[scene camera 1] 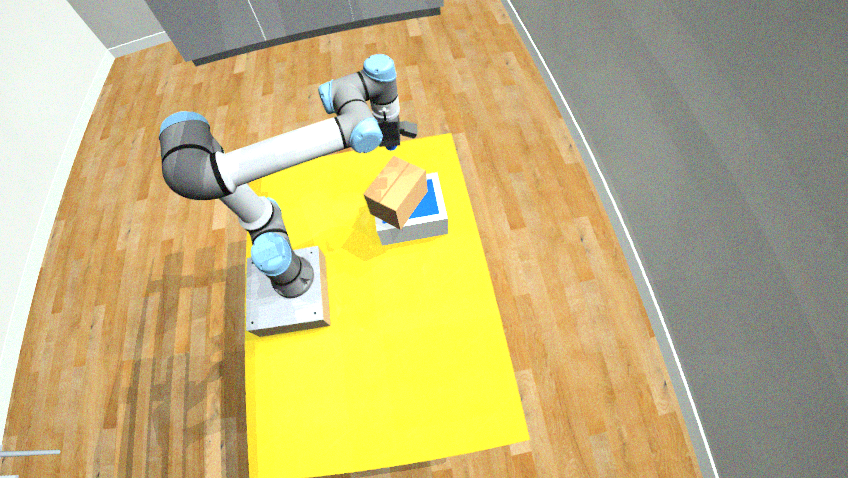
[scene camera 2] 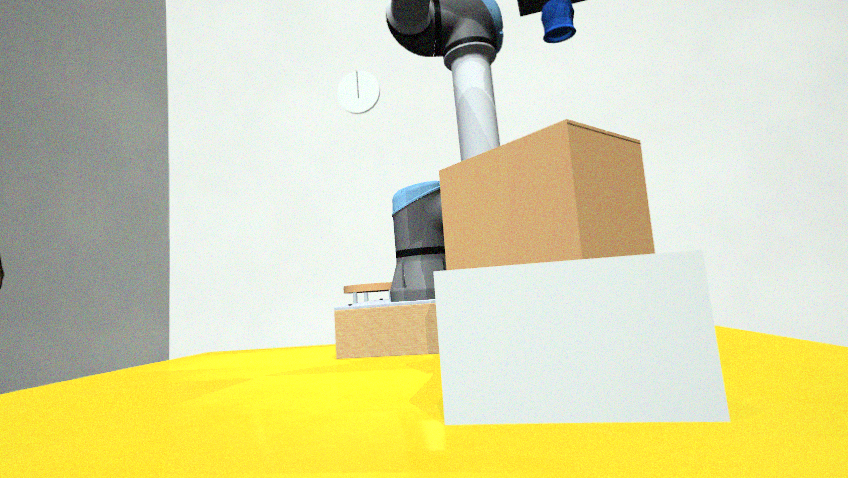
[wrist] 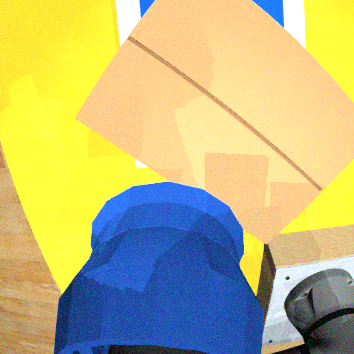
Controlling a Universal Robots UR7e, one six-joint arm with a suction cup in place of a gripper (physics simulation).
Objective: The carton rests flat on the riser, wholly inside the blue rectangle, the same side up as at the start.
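Pixels of known places: hand, its tool point: [scene camera 1: 391,146] [scene camera 2: 559,34] [wrist: 165,251]; arm's base, origin of its link: [scene camera 1: 293,277] [scene camera 2: 428,298] [wrist: 318,294].
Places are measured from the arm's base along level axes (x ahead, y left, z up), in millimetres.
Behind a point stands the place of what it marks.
Observation:
The brown carton [scene camera 1: 394,191] @[y 129, x 415, z 151 mm] [scene camera 2: 510,207] @[y 128, x 479, z 84 mm] [wrist: 225,120] @[y 176, x 425, z 151 mm] sits on the white-grey riser [scene camera 1: 415,231] @[y 63, x 452, z -32 mm] [scene camera 2: 581,344] @[y 160, x 581, z -43 mm] [wrist: 294,20] @[y 72, x 487, z 21 mm], seam side up. It is turned at an angle to the riser and overhangs its edge on the side toward the arm's base. Part of the blue rectangle [scene camera 1: 429,201] @[y 137, x 528, z 21 mm] [wrist: 275,7] @[y 92, x 503, z 21 mm] shows beside the carton; the rest is hidden under it. In scene camera 2, the riser's upper edge hides the carton's underside. My gripper, a blue suction cup [scene camera 1: 391,147] [scene camera 2: 559,30] [wrist: 167,205], is open, bears nothing, and hangs above and apart from the carton, toward the table's far end.
The yellow table top [scene camera 1: 380,368] @[y -359, x 215, z -100 mm] [scene camera 2: 267,415] @[y -120, x 500, z -99 mm] lies under the riser. The arm's base plate [scene camera 1: 279,311] @[y -109, x -64, z 2 mm] [wrist: 295,285] @[y 57, x 51, z 1 mm] is mounted on a wooden block at the table's left side. A grey cabinet [scene camera 1: 308,23] stands beyond the table on the wooden floor.

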